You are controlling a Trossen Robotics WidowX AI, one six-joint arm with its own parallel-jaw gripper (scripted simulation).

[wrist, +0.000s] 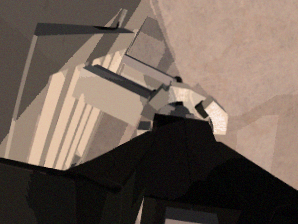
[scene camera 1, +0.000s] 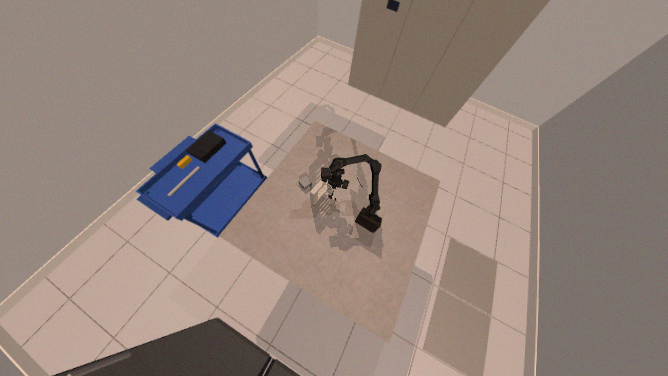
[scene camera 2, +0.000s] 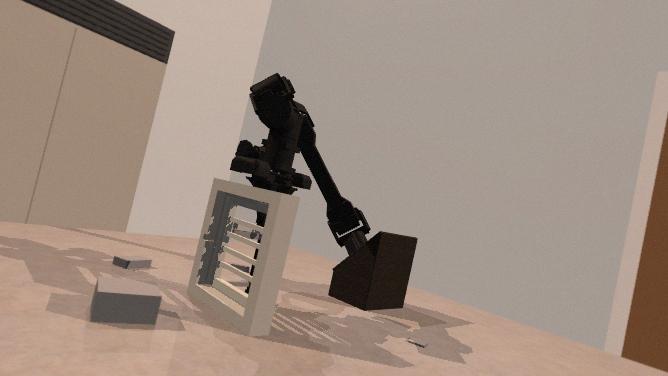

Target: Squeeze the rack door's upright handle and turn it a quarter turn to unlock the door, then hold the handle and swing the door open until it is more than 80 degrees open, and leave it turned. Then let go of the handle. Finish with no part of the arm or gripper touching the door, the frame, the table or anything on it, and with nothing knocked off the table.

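Note:
Scene camera 2: gripper [scene camera 2: 264, 218], grey box [scene camera 2: 115, 300]. Wrist view: gripper [wrist: 182, 146].

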